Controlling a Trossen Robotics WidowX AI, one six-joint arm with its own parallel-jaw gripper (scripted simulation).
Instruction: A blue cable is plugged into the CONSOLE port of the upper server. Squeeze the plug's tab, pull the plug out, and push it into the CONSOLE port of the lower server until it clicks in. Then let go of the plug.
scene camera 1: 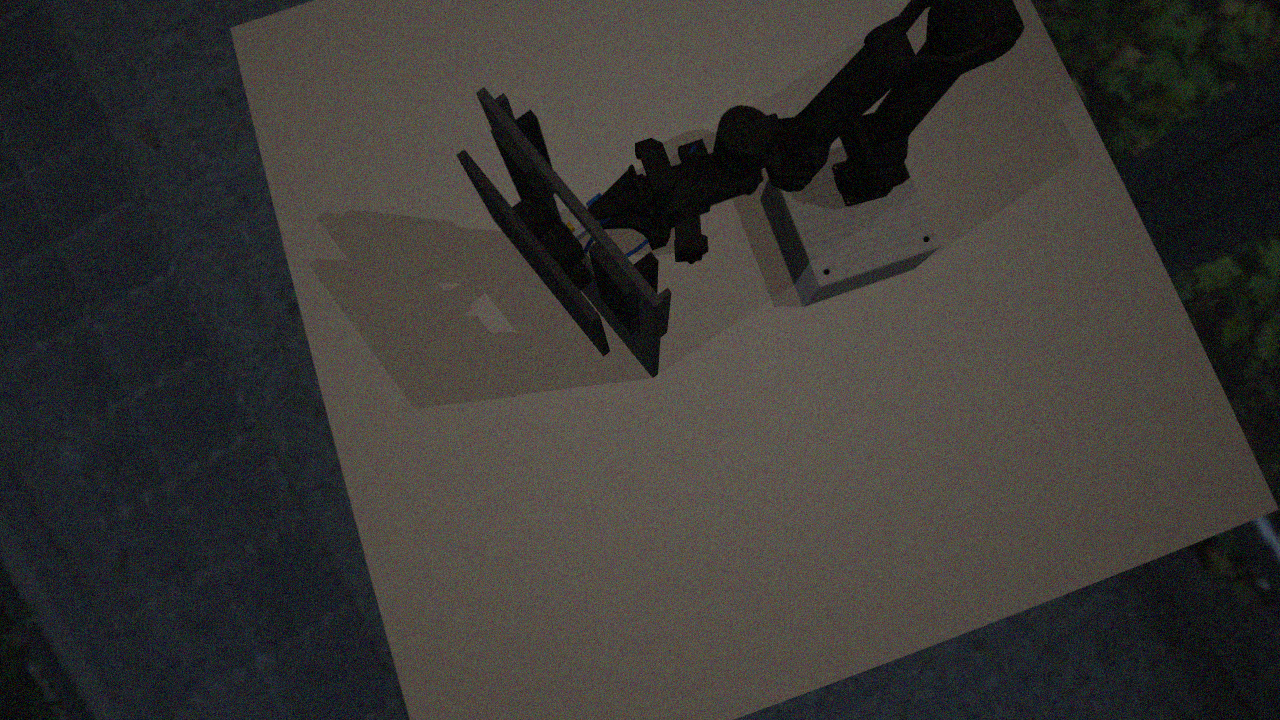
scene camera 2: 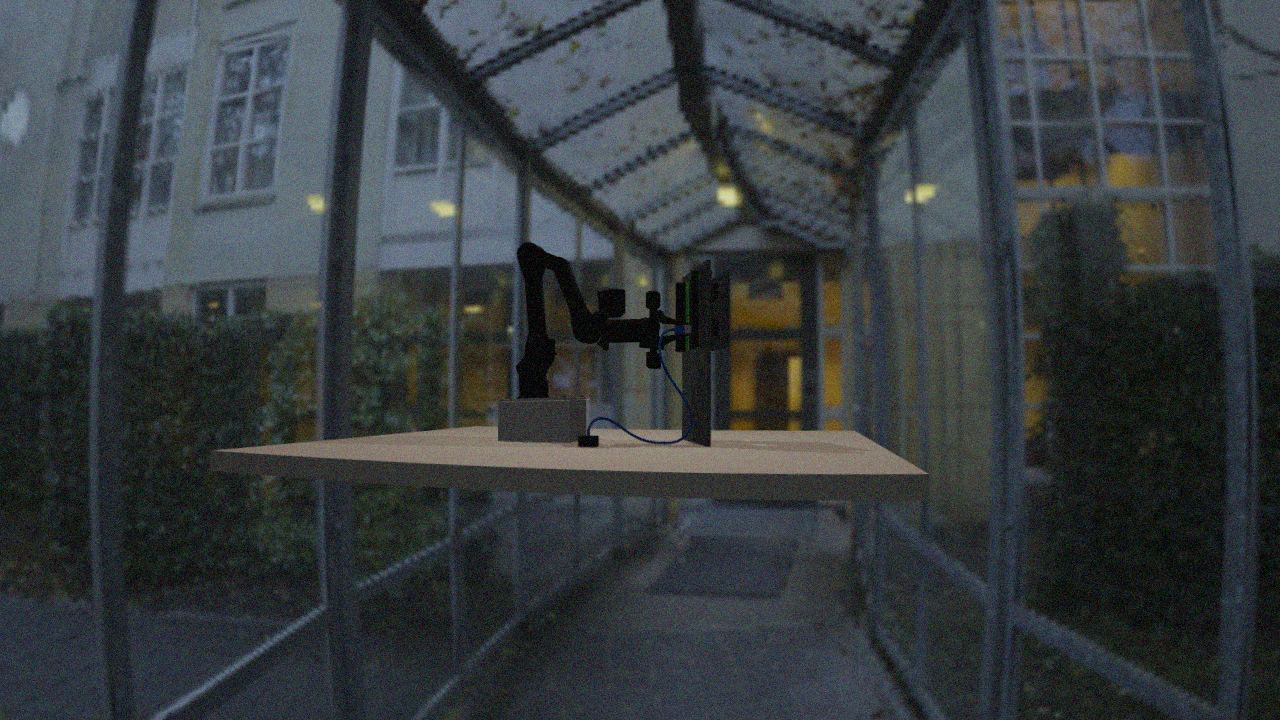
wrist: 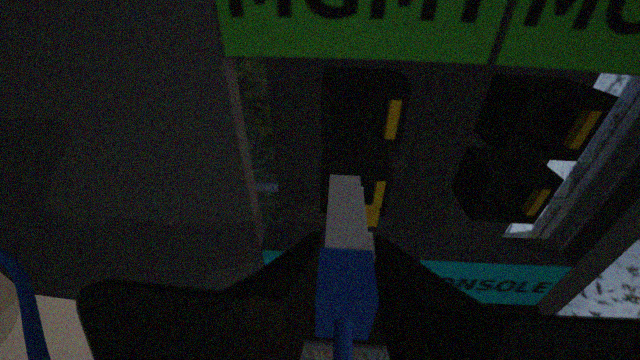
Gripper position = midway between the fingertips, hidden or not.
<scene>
In view: my gripper (scene camera 1: 585, 221), a blue plug (wrist: 346, 287), a dark server rack (scene camera 1: 625, 295) and a dark server rack (scene camera 1: 550, 248).
My gripper also shows in scene camera 2 (scene camera 2: 688, 329) and in the wrist view (wrist: 346, 242).
</scene>
